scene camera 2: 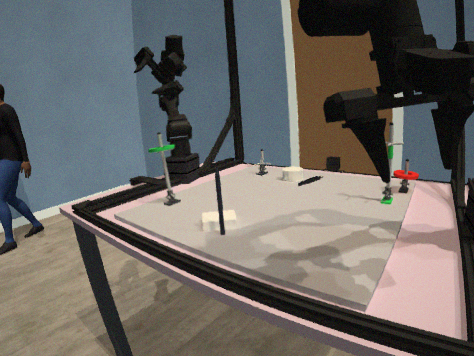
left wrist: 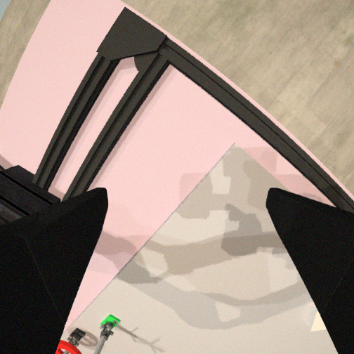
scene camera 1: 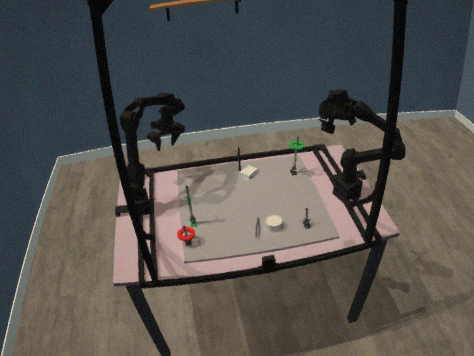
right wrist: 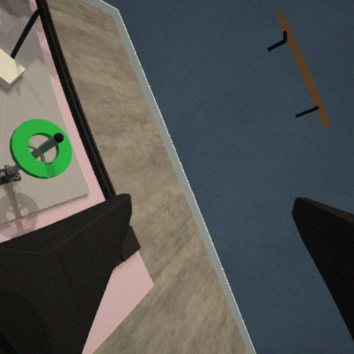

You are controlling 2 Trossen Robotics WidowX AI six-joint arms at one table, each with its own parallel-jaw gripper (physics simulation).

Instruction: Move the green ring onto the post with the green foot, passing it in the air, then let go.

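The green ring sits high around a tall grey post with a dark foot, at the back right in scene camera 1. The post with the green foot stands upright at the mat's left side in scene camera 1, with a green band and no ring around it. My left gripper is open and empty, high above the table. My right gripper is open and empty, raised and apart from the green ring.
A red ring sits on a short post near the green-footed one. A black upright rod stands by a white block. A white cylinder and short post stand toward the front.
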